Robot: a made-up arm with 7 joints. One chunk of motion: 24 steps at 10 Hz.
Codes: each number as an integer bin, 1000 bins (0 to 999) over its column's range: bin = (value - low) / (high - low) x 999, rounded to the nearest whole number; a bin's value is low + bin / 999 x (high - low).
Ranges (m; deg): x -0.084..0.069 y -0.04..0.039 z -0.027..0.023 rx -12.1..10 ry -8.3..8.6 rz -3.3..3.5
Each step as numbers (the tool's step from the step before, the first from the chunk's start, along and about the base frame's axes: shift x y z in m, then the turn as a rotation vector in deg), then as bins.
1 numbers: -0.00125 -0.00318 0.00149 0.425 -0.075 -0.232
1 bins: 540 466 569 566 486 451
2 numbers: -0.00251 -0.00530 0.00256 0.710 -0.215 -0.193
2 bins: 532 439 591 579 478 456
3 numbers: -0.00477 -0.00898 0.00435 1.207 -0.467 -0.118
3 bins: 517 392 626 602 463 467
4 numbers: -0.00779 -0.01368 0.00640 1.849 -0.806 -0.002
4 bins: 498 333 667 631 443 485
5 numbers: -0.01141 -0.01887 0.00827 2.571 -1.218 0.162
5 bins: 474 267 705 663 419 509
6 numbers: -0.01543 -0.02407 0.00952 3.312 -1.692 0.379
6 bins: 448 201 730 697 391 540
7 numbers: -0.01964 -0.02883 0.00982 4.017 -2.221 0.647
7 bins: 420 141 736 729 359 580
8 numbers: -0.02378 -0.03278 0.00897 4.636 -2.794 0.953
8 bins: 393 91 719 757 325 625
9 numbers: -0.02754 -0.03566 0.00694 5.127 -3.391 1.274
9 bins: 369 55 678 779 290 672
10 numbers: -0.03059 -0.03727 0.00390 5.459 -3.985 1.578
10 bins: 349 35 617 794 255 717
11 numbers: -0.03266 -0.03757 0.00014 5.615 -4.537 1.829
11 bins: 335 31 542 801 222 754
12 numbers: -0.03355 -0.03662 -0.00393 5.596 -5.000 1.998
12 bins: 329 43 461 800 195 778
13 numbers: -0.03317 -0.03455 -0.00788 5.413 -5.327 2.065
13 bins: 332 69 382 792 176 788
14 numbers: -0.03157 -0.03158 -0.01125 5.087 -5.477 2.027
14 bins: 342 106 315 777 167 783
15 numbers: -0.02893 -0.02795 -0.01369 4.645 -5.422 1.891
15 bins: 360 152 266 757 170 763
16 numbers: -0.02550 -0.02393 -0.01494 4.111 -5.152 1.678
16 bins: 382 203 241 733 186 731
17 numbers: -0.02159 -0.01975 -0.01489 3.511 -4.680 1.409
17 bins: 408 256 242 706 214 692
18 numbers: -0.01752 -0.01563 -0.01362 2.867 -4.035 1.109
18 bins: 434 308 267 677 252 648
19 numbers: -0.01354 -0.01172 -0.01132 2.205 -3.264 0.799
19 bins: 460 358 313 647 298 602
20 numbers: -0.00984 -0.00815 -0.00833 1.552 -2.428 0.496
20 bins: 484 403 373 617 347 558
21 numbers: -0.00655 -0.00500 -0.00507 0.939 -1.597 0.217
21 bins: 506 443 438 589 396 517
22 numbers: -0.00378 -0.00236 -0.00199 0.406 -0.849 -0.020
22 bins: 524 476 500 565 440 482
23 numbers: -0.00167 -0.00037 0.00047 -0.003 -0.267 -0.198
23 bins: 538 501 549 547 475 456
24 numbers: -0.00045 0.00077 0.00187 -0.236 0.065 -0.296
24 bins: 546 516 577 536 494 441
